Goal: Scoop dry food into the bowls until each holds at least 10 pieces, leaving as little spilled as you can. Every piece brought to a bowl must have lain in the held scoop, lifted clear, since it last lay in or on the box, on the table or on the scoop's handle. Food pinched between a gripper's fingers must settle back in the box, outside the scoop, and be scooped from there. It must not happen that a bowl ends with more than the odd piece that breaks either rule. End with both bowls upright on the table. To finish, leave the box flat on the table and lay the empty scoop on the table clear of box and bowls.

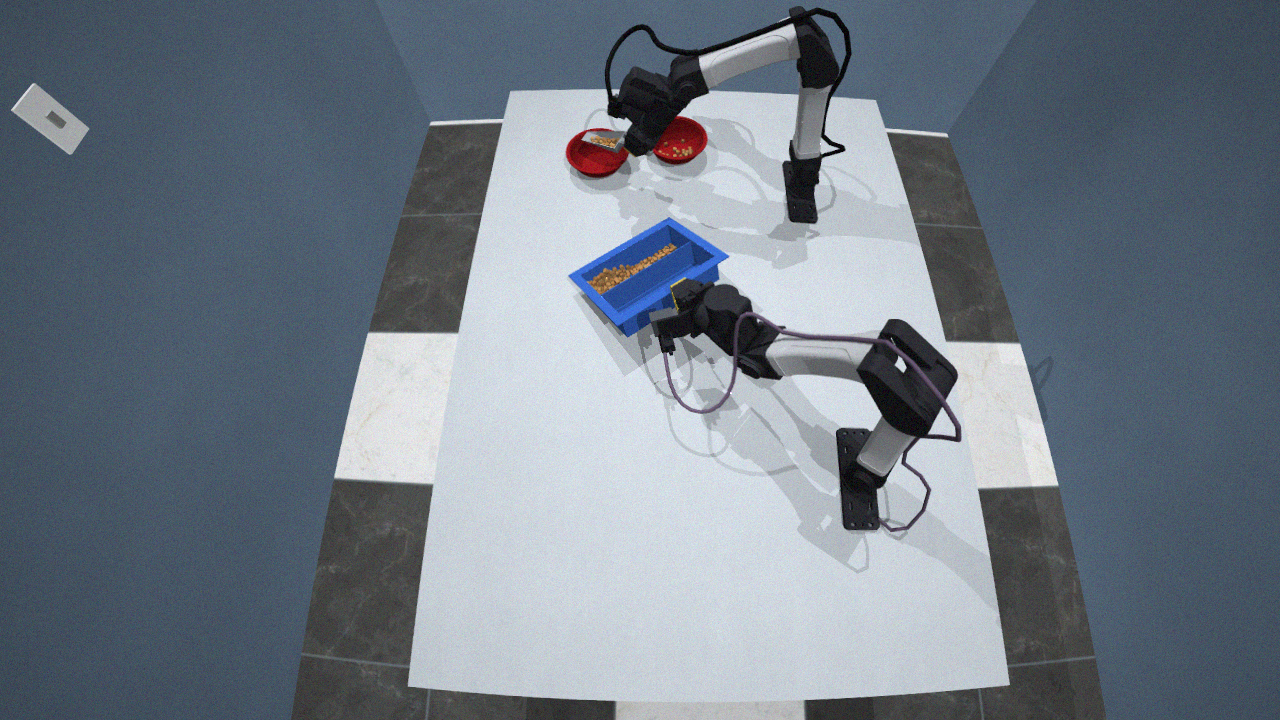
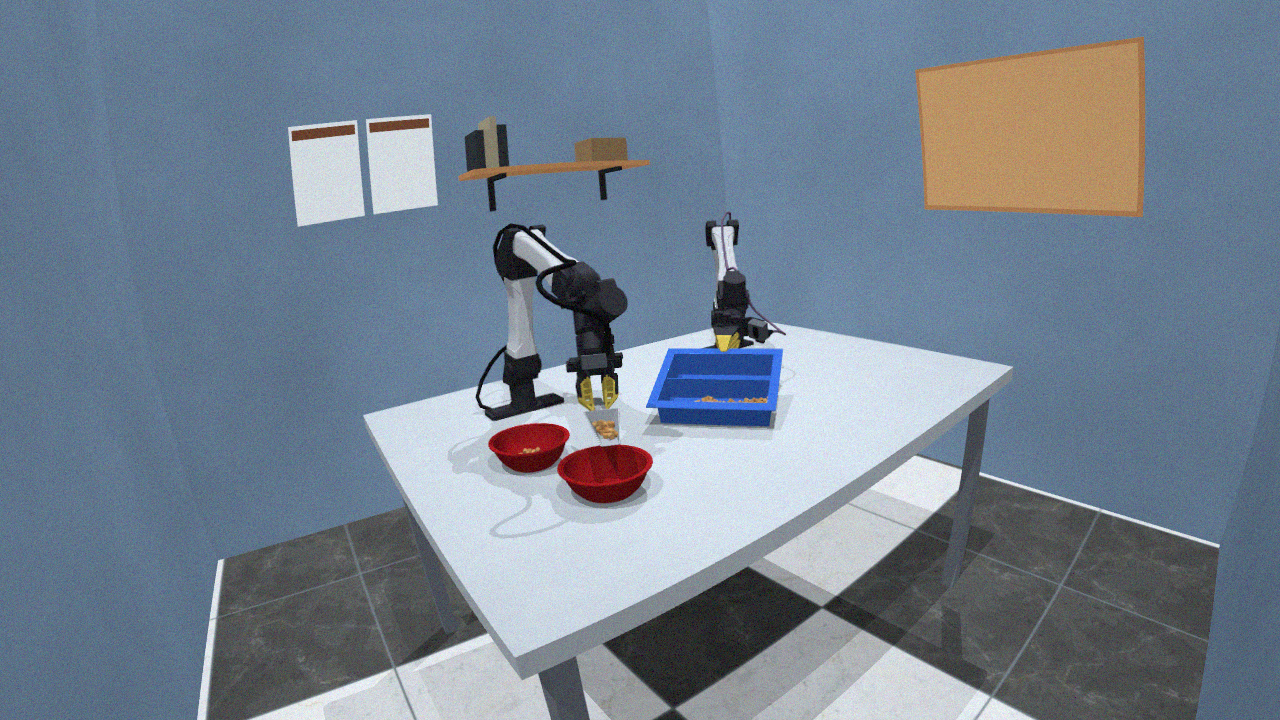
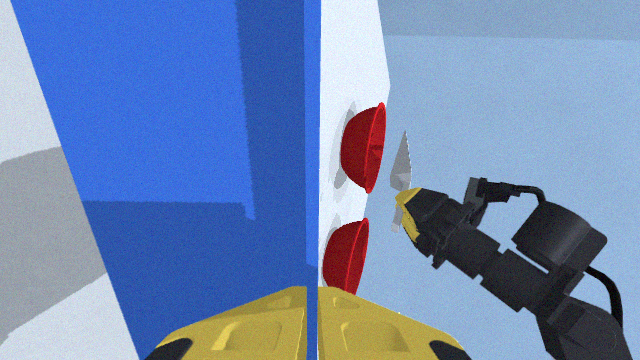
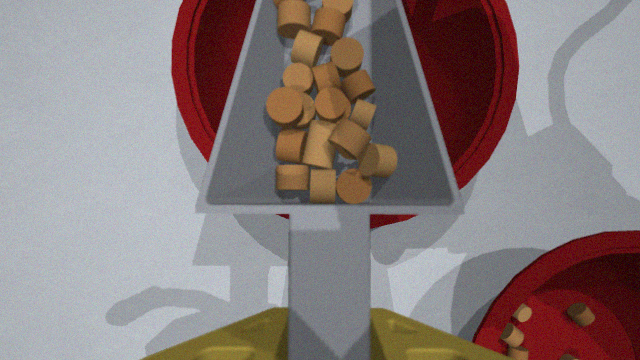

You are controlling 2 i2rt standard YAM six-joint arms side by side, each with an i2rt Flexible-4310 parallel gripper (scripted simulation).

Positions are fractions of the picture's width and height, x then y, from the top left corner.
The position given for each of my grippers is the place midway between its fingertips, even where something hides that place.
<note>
In view: my left gripper (image 3: 0.49, 0.84), my right gripper (image 4: 0.51, 0.90), a grey scoop (image 4: 0.51, 0.68), a blue box (image 2: 0.54, 0.52) and a red bowl (image 2: 0.43, 0.61).
The grey scoop is seen too in image 3 (image 3: 0.63, 0.50). The blue box is seen too in image 1 (image 1: 0.54, 0.36) and in image 3 (image 3: 0.30, 0.39). My right gripper shows as well in image 3 (image 3: 0.62, 0.55). Image 4 misses the blue box: it is out of frame.
</note>
